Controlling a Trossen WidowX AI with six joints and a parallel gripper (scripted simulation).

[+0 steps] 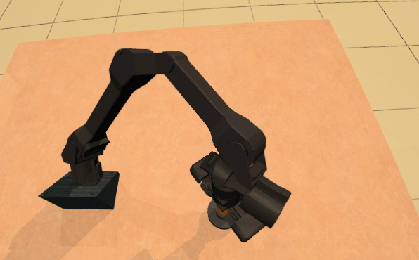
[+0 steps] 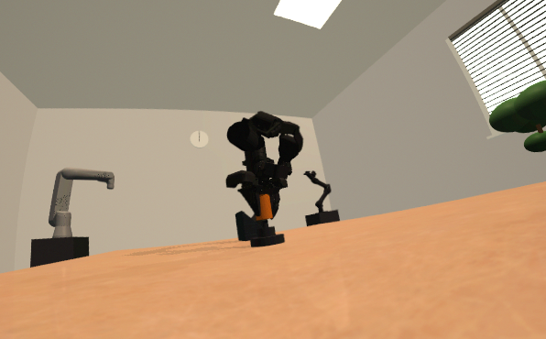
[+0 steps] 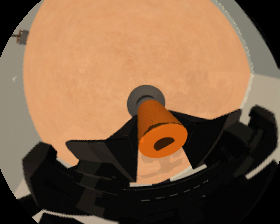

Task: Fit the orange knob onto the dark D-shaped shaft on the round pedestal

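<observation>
The orange knob lies 2 cm above my gripper tip. From my gripper tip the other things lie so: dark round pedestal (4 cm below).
</observation>
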